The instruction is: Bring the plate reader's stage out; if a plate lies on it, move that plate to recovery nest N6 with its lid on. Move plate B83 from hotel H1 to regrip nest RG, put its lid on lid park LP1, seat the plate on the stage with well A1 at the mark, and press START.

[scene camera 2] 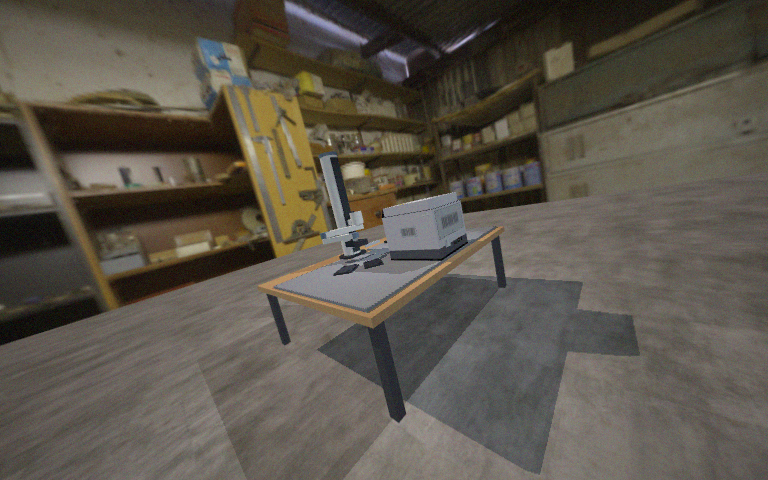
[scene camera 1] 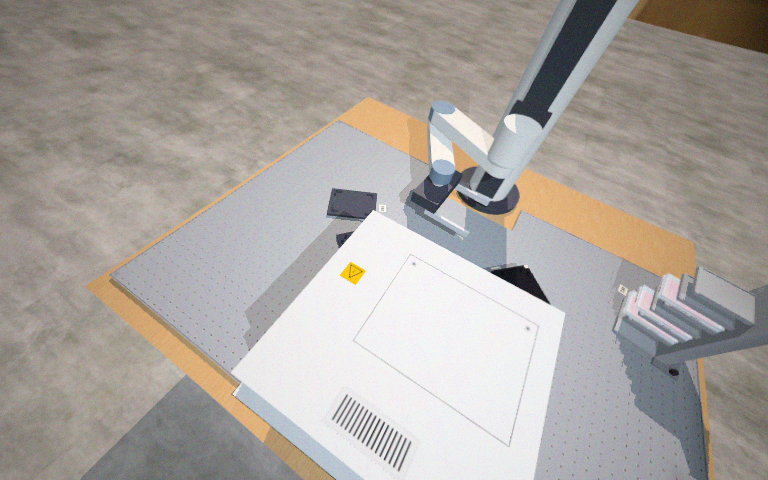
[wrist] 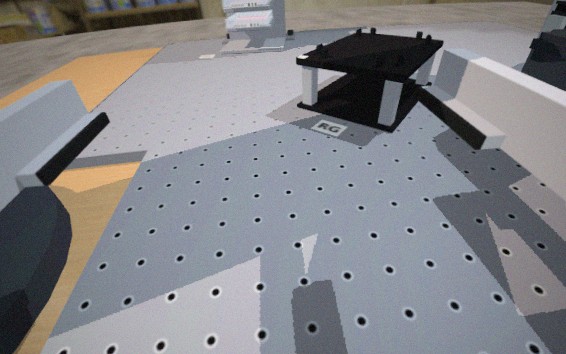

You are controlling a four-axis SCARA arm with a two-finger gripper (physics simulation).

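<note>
My gripper is open and empty, low over the pegboard near the arm's base. Regrip nest RG, a black two-level stand on pale posts, stands ahead, right of centre in the wrist view; its top holds no plate. A grey hotel behind it holds pinkish plates; their labels are too small to read. The white plate reader is seen from above and behind; its stage and buttons do not show.
Two dark low nests stand left of the arm, one partly behind the reader in scene camera 1; their labels are unreadable. The arm's column rises from a dark round base at the table's back edge.
</note>
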